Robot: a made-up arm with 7 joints. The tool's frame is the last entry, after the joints. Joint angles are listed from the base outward.
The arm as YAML. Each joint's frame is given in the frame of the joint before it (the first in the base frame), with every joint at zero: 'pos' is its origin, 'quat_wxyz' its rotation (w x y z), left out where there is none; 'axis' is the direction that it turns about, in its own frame. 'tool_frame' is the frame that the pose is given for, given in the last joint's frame.
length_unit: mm
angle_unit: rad
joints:
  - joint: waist
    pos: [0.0, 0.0, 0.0]
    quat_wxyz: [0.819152, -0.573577, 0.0, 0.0]
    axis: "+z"
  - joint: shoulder
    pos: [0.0, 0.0, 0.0]
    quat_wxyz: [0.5, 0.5, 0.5, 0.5]
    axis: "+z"
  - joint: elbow
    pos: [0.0, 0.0, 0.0]
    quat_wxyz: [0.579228, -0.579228, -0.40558, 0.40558]
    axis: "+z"
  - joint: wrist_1
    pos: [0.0, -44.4, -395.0]
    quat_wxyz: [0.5, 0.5, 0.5, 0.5]
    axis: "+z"
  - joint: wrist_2
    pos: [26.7, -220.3, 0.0]
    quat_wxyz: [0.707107, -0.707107, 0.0, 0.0]
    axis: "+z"
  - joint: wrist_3
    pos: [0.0, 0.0, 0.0]
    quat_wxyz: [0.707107, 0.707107, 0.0, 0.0]
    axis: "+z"
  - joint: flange
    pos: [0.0, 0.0, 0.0]
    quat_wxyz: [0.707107, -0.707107, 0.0, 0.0]
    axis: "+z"
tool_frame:
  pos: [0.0, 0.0, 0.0]
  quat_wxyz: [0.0, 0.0, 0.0, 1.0]
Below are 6 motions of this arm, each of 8 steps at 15 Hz.
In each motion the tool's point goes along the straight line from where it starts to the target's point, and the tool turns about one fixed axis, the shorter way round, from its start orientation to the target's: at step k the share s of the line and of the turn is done. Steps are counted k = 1, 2, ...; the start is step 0. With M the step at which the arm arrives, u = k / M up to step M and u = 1 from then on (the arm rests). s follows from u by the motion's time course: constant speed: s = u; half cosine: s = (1 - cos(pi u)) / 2; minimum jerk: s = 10 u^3 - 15 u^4 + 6 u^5.
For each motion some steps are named. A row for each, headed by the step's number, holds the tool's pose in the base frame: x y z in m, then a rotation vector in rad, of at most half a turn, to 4 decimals.
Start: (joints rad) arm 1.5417 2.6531 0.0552 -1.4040 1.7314 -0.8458 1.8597
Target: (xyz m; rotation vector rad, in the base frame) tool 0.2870 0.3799 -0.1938 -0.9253 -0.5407 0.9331
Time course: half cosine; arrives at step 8
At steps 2, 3, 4, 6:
2: 0.3189 0.3932 -0.1303 -0.6291 -0.6636 0.9796
3: 0.3128 0.3906 -0.1424 -0.6859 -0.6412 0.9720
4: 0.3057 0.3877 -0.1566 -0.7526 -0.6141 0.9623
6: 0.2925 0.3822 -0.1829 -0.8750 -0.5626 0.9422

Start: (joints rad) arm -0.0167 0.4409 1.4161 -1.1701 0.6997 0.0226 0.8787
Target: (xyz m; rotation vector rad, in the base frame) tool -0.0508 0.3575 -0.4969 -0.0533 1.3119 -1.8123
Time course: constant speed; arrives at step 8
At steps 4, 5, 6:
4: -0.0031 0.3923 -0.4268 0.0303 1.8116 -2.0816
5: -0.0150 0.3836 -0.4443 0.0074 1.6837 -2.0188
6: -0.0270 0.3749 -0.4618 -0.0142 1.5578 -1.9529

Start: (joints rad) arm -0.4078 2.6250 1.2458 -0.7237 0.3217 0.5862 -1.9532
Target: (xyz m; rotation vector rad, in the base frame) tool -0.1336 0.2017 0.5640 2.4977 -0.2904 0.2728
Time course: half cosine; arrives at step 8
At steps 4, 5, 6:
4: -0.1405 0.1767 0.5640 2.6241 -0.0320 0.1724
5: -0.1378 0.1863 0.5640 2.5786 -0.1326 0.2117
6: -0.1356 0.1944 0.5640 2.5372 -0.2162 0.2442

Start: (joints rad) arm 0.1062 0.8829 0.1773 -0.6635 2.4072 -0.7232 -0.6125
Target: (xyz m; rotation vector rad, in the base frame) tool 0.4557 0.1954 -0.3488 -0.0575 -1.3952 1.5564
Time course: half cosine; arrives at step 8
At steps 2, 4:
2: 0.1553 0.4336 -0.3607 0.7434 -1.3438 1.7023
4: 0.2797 0.3350 -0.3558 0.4076 -1.3807 1.6584

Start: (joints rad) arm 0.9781 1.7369 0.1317 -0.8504 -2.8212 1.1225 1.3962
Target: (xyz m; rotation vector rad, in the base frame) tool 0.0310 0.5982 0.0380 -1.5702 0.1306 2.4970
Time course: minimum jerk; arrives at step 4
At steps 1, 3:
1: 0.0414 0.5917 0.0048 -1.5044 0.1061 2.6283
3: 0.0322 0.5975 0.0342 -1.5630 0.1278 2.5122

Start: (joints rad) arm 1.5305 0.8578 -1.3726 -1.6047 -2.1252 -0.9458 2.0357
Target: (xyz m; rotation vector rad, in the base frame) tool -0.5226 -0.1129 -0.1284 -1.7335 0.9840 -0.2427
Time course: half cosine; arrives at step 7
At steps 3, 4, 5, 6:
3: -0.5002 -0.0435 -0.0966 -1.7390 0.9449 -0.4246
4: -0.5084 -0.0688 -0.1082 -1.7379 0.9597 -0.3584
5: -0.5157 -0.0915 -0.1186 -1.7361 0.9725 -0.2988
6: -0.5208 -0.1073 -0.1258 -1.7342 0.9810 -0.2575

